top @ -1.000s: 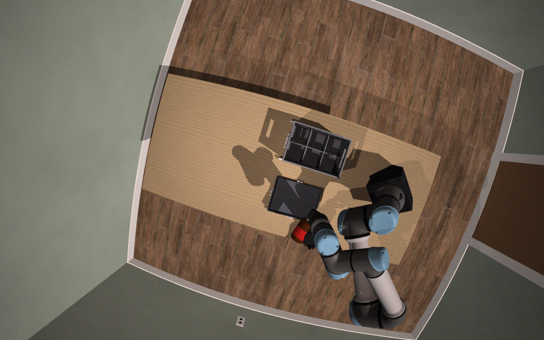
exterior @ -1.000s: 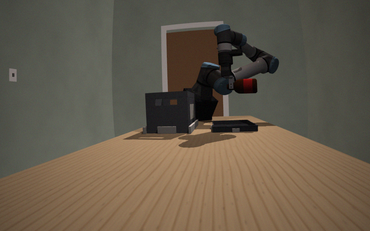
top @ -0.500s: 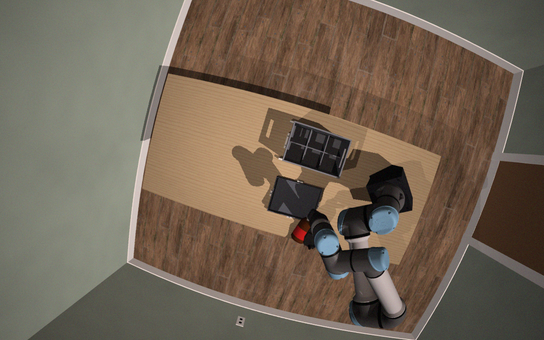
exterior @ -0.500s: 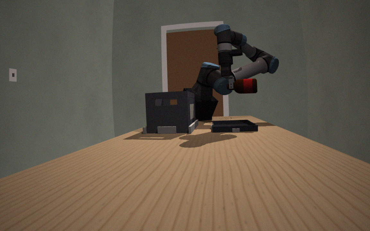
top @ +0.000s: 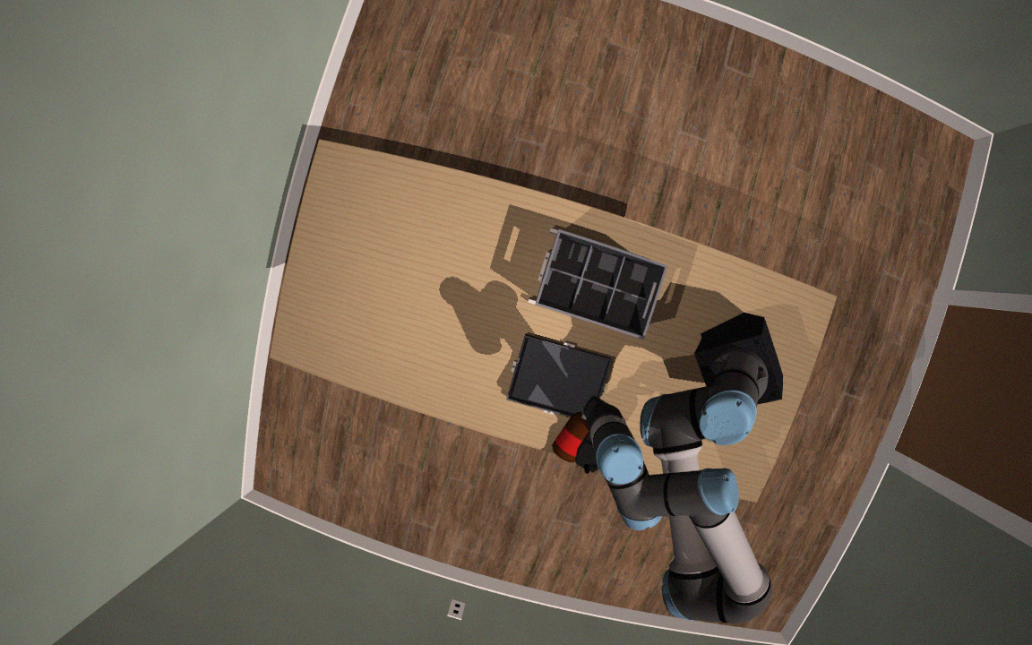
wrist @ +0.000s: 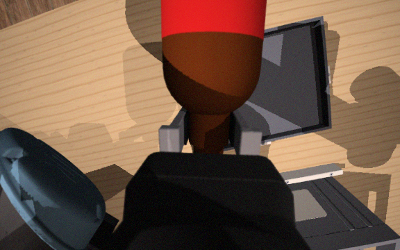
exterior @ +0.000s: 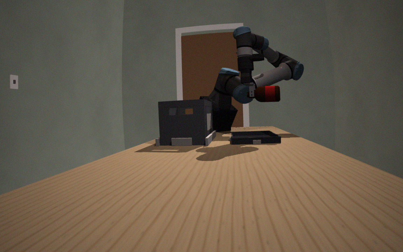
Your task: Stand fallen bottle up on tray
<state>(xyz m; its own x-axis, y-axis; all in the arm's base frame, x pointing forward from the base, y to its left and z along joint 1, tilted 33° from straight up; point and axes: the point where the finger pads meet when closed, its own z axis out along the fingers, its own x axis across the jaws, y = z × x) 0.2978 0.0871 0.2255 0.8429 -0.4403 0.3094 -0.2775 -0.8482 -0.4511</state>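
Now: hand 20 mm short of the bottle, 50 mm to the right of it and 10 mm above it. Round my hand: dark crate (40 mm ahead, 300 mm to the right, 120 mm below); dark tray (80 mm ahead, 20 mm to the right, 190 mm below).
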